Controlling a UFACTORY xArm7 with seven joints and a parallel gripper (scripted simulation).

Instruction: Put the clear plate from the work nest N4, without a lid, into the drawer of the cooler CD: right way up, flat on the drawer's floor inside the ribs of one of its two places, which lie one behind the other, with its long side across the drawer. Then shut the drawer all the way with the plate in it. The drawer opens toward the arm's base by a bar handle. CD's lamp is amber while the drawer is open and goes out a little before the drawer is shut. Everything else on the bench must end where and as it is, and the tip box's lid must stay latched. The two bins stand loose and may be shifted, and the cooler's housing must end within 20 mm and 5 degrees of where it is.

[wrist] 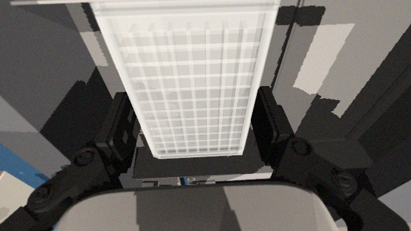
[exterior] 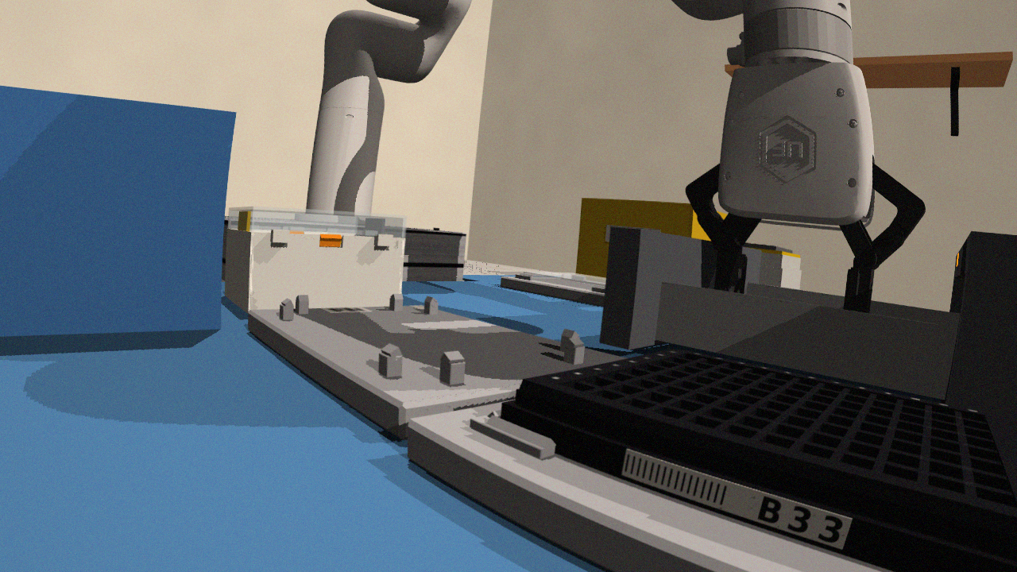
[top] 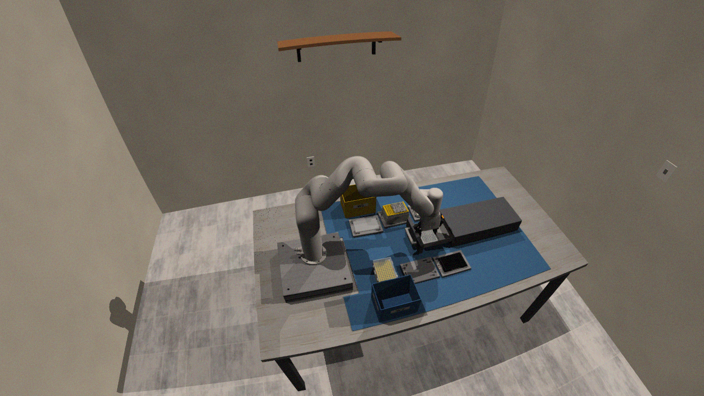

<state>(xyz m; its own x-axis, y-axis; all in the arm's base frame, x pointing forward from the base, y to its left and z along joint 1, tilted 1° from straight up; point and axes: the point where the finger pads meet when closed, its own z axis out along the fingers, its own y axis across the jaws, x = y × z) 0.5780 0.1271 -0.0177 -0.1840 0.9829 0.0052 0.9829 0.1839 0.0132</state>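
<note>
My hand is 10 mm above the clear plate. Round my hand: grey work nest: 70 mm behind, 210 mm to the right, 30 mm below; black plate b33: 100 mm ahead, 180 mm to the right, 20 mm below; grey drawer: 30 mm ahead, 10 mm to the left, 10 mm below.
</note>
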